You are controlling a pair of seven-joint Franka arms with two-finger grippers.
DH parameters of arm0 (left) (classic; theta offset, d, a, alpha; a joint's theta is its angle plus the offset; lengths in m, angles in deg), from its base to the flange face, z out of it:
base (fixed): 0 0 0 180
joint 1: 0 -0.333 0 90
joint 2: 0 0 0 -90
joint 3: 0 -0.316 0.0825 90
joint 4: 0 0 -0.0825 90
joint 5: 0 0.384 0 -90
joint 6: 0 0 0.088 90
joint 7: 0 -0.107 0 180
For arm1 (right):
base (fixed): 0 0 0 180
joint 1: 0 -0.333 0 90
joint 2: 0 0 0 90
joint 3: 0 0.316 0.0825 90
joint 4: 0 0 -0.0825 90
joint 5: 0 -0.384 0 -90
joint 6: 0 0 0.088 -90
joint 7: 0 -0.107 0 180
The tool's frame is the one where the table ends.
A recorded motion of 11 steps. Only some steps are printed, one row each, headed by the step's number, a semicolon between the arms.
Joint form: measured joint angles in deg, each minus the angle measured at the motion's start. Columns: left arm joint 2, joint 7, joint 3, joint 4, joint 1, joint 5, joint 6; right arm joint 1, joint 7, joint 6, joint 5, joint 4, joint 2, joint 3.
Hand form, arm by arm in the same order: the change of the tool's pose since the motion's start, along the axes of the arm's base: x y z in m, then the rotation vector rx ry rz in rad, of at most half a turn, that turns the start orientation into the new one. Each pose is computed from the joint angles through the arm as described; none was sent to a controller.
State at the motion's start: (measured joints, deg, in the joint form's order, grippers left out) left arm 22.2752 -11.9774 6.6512 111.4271 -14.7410 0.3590 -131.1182; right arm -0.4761 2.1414 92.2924 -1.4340 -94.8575 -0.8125 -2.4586
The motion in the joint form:
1: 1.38 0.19 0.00 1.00 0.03 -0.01 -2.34; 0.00 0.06 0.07 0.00 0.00 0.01 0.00
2: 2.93 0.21 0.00 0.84 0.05 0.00 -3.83; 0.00 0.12 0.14 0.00 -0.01 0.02 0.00
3: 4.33 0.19 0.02 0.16 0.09 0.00 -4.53; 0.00 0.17 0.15 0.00 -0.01 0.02 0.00
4: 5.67 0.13 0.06 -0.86 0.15 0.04 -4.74; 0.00 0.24 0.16 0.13 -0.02 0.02 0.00
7: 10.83 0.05 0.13 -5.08 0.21 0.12 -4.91; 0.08 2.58 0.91 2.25 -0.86 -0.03 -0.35
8: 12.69 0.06 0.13 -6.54 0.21 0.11 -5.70; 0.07 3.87 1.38 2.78 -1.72 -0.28 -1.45
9: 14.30 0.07 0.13 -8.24 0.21 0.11 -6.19; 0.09 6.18 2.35 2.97 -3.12 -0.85 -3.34
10: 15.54 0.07 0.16 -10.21 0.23 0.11 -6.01; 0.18 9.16 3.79 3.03 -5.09 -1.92 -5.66
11: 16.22 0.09 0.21 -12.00 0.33 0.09 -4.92; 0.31 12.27 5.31 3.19 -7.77 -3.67 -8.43
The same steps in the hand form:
1: -0.0025 -0.0011 -0.0185 -0.0028 0.0003 0.0038; 0.0002 0.0000 0.0000 0.0000 -0.0011 0.0010
2: -0.0008 -0.0011 -0.0316 -0.0053 -0.0020 0.0049; 0.0003 0.0000 -0.0001 0.0000 -0.0020 0.0020
3: 0.0025 -0.0012 -0.0408 -0.0081 -0.0022 0.0047; 0.0004 0.0000 -0.0001 0.0000 -0.0022 0.0029
4: 0.0067 -0.0015 -0.0477 -0.0107 -0.0008 0.0026; 0.0004 -0.0002 -0.0001 -0.0022 -0.0021 0.0043
7: 0.0222 0.0002 -0.0744 -0.0214 0.0106 0.0027; 0.0004 -0.0082 -0.0055 -0.0377 -0.0002 0.0405
8: 0.0282 0.0015 -0.0838 -0.0237 0.0033 0.0055; -0.0013 -0.0197 -0.0095 -0.0454 0.0031 0.0450
9: 0.0354 0.0031 -0.0895 -0.0249 -0.0072 0.0081; -0.0052 -0.0385 -0.0143 -0.0460 0.0016 0.0527
10: 0.0438 0.0046 -0.0902 -0.0257 -0.0171 0.0095; -0.0123 -0.0617 -0.0185 -0.0430 -0.0071 0.0633
11: 0.0508 0.0046 -0.0870 -0.0274 -0.0177 0.0086; -0.0251 -0.0892 -0.0226 -0.0385 -0.0166 0.0682

